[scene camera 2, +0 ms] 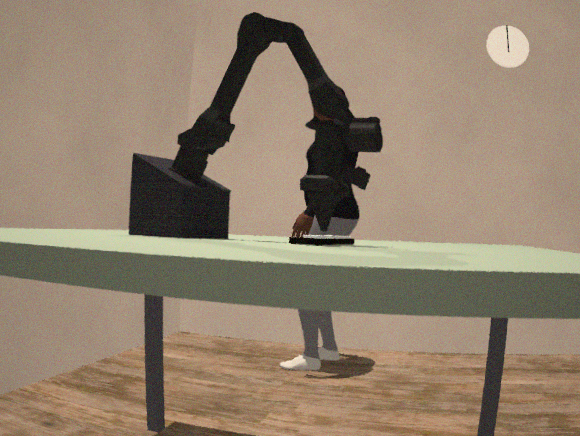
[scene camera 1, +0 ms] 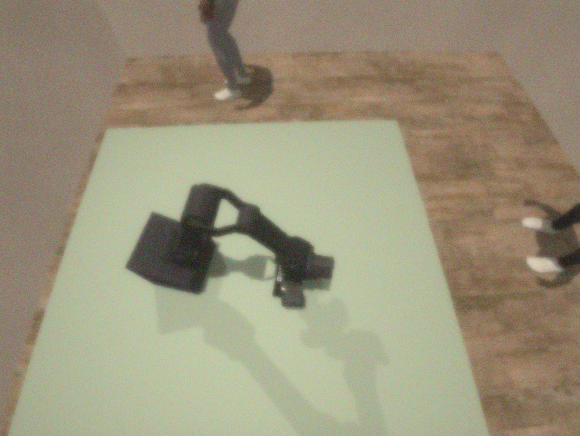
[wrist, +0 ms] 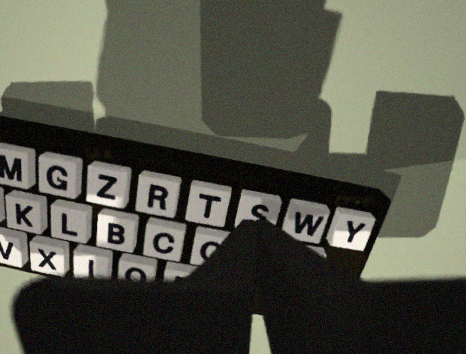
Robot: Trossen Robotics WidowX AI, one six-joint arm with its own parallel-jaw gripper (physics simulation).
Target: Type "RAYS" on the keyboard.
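Frame: origin at the arm's base, x ahead, y left, z up, level; millimetres.
Seen in the pictures: gripper, fingertip midpoint: [scene camera 2: 323,231] [scene camera 1: 290,280] [wrist: 253,232]; arm's base, link origin: [scene camera 2: 184,173] [scene camera 1: 174,252].
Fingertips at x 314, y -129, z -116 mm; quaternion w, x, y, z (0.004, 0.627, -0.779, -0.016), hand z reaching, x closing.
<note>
Pixels of each thing's top centre, then the offset from my fingertips to it.
- black keyboard, top centre: [wrist: 127,236] [scene camera 2: 324,235] dx +2, dy +48, dz -9 mm
- R key, top centre: [wrist: 156,197] dx +15, dy +32, dz -9 mm
- T key, top centre: [wrist: 207,206] dx +8, dy +15, dz -9 mm
- S key, top centre: [wrist: 257,215] dx +1, dy -2, dz -9 mm
- W key, top centre: [wrist: 306,224] dx -6, dy -20, dz -9 mm
- Y key, top centre: [wrist: 352,232] dx -13, dy -37, dz -9 mm
The black keyboard [scene camera 2: 321,241] [wrist: 150,156] lies on the pale green table [scene camera 1: 310,170] [scene camera 2: 125,270]. In the wrist view its white top-row keys include the R key [wrist: 159,195], the T key [wrist: 210,205], the S key [wrist: 260,204], the W key [wrist: 308,222] and the Y key [wrist: 353,231]. No A key can be made out. My gripper [scene camera 2: 324,228] [wrist: 253,232] is shut and empty, pointing down. Its tip shows a little above the keyboard in scene camera 2 and covers the lower part of the S key in the wrist view. The fingers hide keys below. In scene camera 1 the arm hides the keyboard.
The arm's dark base [scene camera 1: 170,255] [scene camera 2: 177,205] stands on the table. A person [scene camera 1: 225,47] [scene camera 2: 311,332] stands beyond the table. Another person's white shoes [scene camera 1: 544,264] show at the right in scene camera 1. A round clock [scene camera 2: 507,46] hangs on the wall.
</note>
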